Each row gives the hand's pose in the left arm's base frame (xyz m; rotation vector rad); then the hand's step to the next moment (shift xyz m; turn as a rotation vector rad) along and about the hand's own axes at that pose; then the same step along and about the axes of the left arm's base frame.
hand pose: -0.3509 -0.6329 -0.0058 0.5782 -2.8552 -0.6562
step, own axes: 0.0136 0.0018 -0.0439 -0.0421 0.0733 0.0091
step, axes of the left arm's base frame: -0.0028 -0.0210 0.0408 0.0119 0.0813 0.0220
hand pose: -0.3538 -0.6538 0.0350 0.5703 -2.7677 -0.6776
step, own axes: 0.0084 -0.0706 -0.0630 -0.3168 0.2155 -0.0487
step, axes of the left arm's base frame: 0.0343 -0.0859 0.0215 0.2315 0.2910 0.1046
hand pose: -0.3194 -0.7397 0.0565 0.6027 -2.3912 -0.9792
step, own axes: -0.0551 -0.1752 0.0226 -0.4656 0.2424 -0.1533
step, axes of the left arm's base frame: 0.0674 -0.0707 -0.1572 0.4035 0.3371 0.1504
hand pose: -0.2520 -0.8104 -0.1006 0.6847 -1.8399 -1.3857
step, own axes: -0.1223 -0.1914 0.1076 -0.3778 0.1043 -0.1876
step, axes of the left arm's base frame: -0.0147 0.1022 -0.2291 0.3772 0.2112 0.0435
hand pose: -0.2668 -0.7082 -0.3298 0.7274 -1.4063 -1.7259
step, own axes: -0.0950 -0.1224 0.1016 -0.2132 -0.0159 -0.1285
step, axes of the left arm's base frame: -0.0585 0.1444 -0.1004 0.2156 0.1136 -0.0533
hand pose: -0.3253 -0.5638 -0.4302 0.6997 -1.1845 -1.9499
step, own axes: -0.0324 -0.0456 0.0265 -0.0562 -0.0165 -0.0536
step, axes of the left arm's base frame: -0.0153 0.0533 -0.0275 0.0679 0.0238 -0.0335
